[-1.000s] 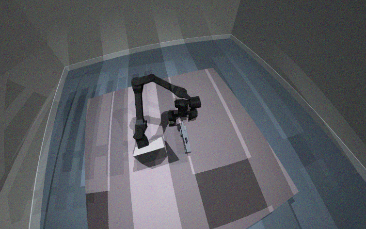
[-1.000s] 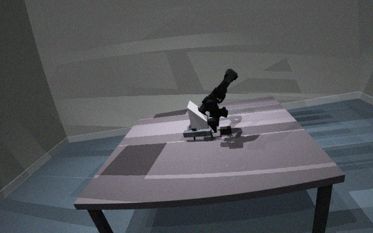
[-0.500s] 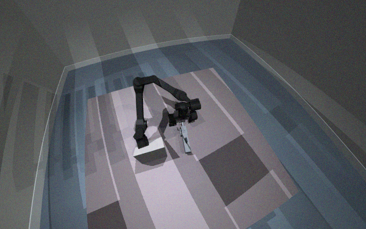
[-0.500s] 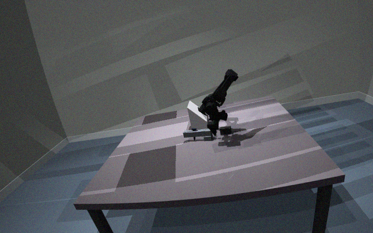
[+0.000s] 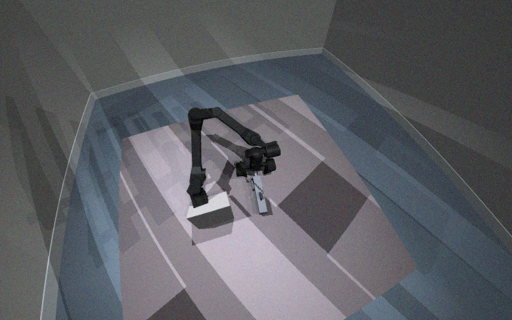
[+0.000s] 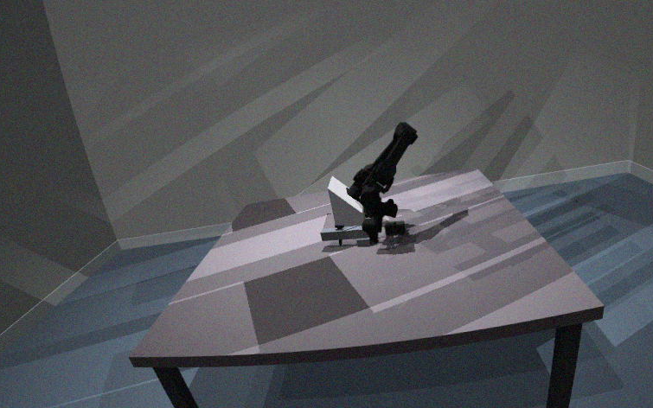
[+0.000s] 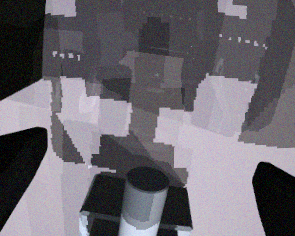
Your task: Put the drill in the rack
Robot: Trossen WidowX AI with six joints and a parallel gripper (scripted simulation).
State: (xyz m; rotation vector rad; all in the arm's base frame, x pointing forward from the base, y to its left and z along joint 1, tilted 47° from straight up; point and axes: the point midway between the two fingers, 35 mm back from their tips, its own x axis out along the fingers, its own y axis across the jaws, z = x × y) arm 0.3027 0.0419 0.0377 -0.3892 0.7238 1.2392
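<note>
The yellowish key is 5 cm to the right of my gripper tip, 3 cm above it and 2 cm behind it. From my gripper tip the other things lie so: grey bar 11 cm to the right, 4 cm behind, 2 cm above; then rack 7 cm to the left, 6 cm behind; then small dark piece 13 cm to the right, 4 cm behind, 3 cm above.
</note>
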